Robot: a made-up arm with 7 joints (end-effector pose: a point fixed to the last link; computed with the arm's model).
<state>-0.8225 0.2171 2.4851 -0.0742 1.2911 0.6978 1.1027</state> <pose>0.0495 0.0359 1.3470 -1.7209 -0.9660 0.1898</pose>
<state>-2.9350 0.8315 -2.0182 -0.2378 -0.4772 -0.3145 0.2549</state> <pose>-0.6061 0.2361 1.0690 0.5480 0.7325 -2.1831</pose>
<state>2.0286 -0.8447 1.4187 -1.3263 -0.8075 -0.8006 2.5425</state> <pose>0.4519 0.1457 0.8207 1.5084 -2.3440 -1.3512</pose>
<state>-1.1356 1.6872 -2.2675 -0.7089 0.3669 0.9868 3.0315</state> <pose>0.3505 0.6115 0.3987 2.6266 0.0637 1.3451</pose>
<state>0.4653 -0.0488 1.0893 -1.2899 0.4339 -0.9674 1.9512</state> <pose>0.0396 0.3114 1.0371 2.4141 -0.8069 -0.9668</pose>
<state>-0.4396 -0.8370 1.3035 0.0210 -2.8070 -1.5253 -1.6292</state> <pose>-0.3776 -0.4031 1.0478 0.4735 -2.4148 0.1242</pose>
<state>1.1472 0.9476 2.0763 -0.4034 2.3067 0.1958 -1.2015</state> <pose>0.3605 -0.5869 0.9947 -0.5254 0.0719 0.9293</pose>
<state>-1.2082 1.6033 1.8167 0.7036 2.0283 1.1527 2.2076</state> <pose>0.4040 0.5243 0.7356 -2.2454 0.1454 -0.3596</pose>
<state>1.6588 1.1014 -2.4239 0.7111 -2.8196 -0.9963 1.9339</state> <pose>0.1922 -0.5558 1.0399 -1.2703 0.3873 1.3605</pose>
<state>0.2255 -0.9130 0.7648 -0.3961 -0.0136 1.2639 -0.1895</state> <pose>-0.5344 0.0790 1.0655 -0.3894 1.6477 -1.1774</pose>
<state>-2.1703 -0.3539 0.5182 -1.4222 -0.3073 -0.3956 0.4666</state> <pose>0.0656 -0.4521 0.8622 0.5249 0.3430 0.2217</pose>
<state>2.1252 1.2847 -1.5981 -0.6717 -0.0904 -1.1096 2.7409</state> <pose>-0.6140 -0.4138 0.7430 -2.4039 -1.1896 -1.1986</pose>
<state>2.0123 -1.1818 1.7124 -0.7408 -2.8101 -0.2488 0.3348</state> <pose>0.4519 0.4539 0.8332 0.8957 -0.9015 2.0857</pose>
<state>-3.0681 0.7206 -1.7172 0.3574 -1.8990 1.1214 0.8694</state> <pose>-0.4609 -0.0153 1.1696 -1.4339 1.5374 -1.5581</pose>
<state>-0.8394 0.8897 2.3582 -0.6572 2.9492 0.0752 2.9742</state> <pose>0.2958 0.5944 0.8850 1.3331 -0.2983 2.6598</pose>
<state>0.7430 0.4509 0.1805 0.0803 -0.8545 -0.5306 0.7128</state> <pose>0.2431 -0.3130 1.2921 -0.3882 1.9349 -1.4953</pose>
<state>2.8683 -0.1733 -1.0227 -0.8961 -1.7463 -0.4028 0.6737</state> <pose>0.0738 0.3409 1.1710 -1.2692 0.7406 -2.3230</pose>
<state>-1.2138 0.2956 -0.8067 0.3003 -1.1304 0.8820 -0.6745</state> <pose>-0.0389 0.3163 1.2622 1.4876 1.6327 -1.7505</pose>
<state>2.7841 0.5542 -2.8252 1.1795 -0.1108 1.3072 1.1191</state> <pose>0.0466 -0.0315 1.0864 1.9245 -1.2324 0.5941</pose>
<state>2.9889 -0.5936 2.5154 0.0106 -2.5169 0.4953 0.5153</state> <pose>0.3593 0.0293 1.2513 -1.3128 -0.8541 1.0152</pose>
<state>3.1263 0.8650 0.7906 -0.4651 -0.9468 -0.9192 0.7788</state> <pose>-0.4539 -0.1150 1.1619 -1.1241 -0.6512 1.1079</pose>
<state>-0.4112 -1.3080 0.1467 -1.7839 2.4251 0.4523 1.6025</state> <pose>-0.2868 -0.2308 0.3304 -0.0068 1.8857 1.9065</pose>
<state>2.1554 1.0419 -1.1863 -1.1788 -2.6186 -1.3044 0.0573</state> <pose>-0.5633 -0.3163 0.8611 -0.3690 -0.9356 -0.6219</pose>
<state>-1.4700 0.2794 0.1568 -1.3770 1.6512 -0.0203 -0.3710</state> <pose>-0.0437 -0.1868 1.1676 -0.2308 1.2584 -0.5419</pose>
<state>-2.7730 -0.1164 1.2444 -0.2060 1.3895 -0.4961 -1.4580</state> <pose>0.0062 -0.0539 1.3642 -1.2473 -0.2596 -0.3340</pose>
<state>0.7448 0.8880 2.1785 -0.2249 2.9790 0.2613 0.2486</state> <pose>0.5069 -0.3943 1.0657 -1.5589 1.8314 0.0992</pose>
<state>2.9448 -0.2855 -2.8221 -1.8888 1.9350 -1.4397 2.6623</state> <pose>-0.2735 0.1429 0.9998 -2.4110 0.1641 -1.5970</pose>
